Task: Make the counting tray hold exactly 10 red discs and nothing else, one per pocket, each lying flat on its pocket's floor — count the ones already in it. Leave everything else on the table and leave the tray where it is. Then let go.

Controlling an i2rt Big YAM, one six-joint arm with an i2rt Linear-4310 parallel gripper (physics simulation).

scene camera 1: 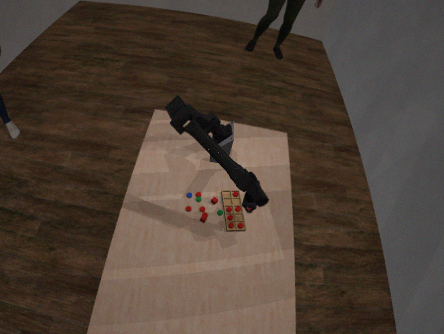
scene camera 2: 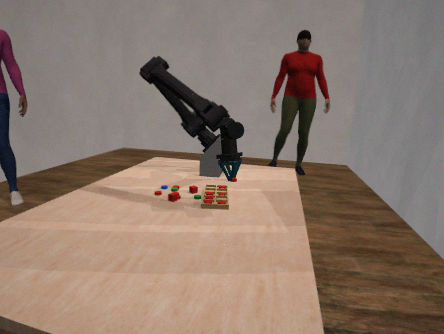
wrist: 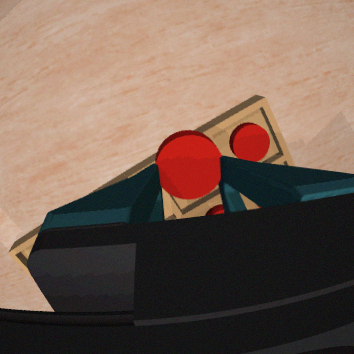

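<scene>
My gripper (scene camera 1: 249,208) (scene camera 2: 231,179) (wrist: 188,172) is shut on a red disc (scene camera 1: 249,209) (scene camera 2: 234,180) (wrist: 189,167), held above the tray's right side in the first scene view. The tan counting tray (scene camera 1: 236,230) (scene camera 2: 215,206) (wrist: 273,125) has two columns of five pockets. Several hold red discs, one of them in the far right pocket (scene camera 1: 235,194). The far left pocket, both second-row pockets and the fourth-row right pocket show bare floors. The wrist view shows a disc (wrist: 250,142) in a corner pocket; the gripper hides much of the tray.
Left of the tray lie loose red discs (scene camera 1: 198,194) (scene camera 1: 188,208) (scene camera 1: 202,209), green discs (scene camera 1: 198,199) (scene camera 1: 220,212) and a blue disc (scene camera 1: 189,195). Red blocks (scene camera 1: 214,200) (scene camera 1: 204,217) stand among them. One green disc is close to the tray's left edge.
</scene>
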